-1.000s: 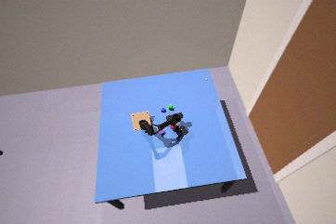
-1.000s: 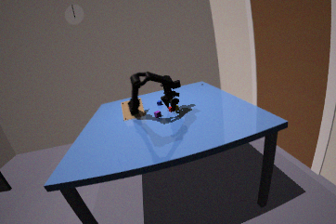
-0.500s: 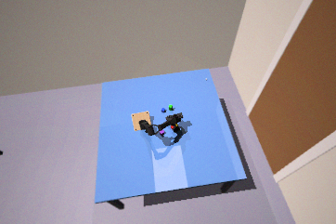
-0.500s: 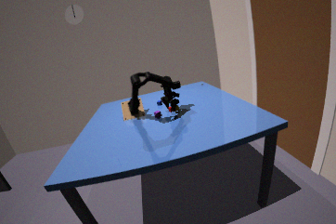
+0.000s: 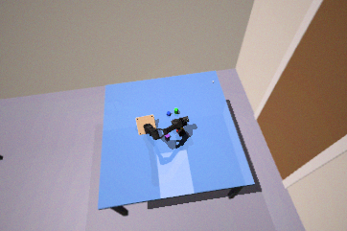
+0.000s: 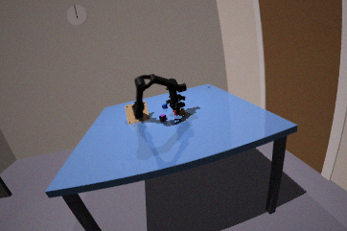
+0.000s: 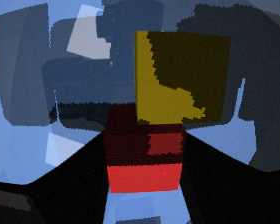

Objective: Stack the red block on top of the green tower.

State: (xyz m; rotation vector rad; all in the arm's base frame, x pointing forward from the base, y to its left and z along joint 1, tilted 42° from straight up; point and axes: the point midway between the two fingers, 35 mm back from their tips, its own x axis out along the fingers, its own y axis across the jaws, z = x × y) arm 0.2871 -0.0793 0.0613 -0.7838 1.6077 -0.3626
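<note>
My gripper tip is 40 mm short of the yellow block and 10 mm below it. From my gripper tip the other things lie so: purple block 120 mm behind, 30 mm to the right, 10 mm above; red block 10 mm above; small dark cube 130 mm to the left, 80 mm ahead.
</note>
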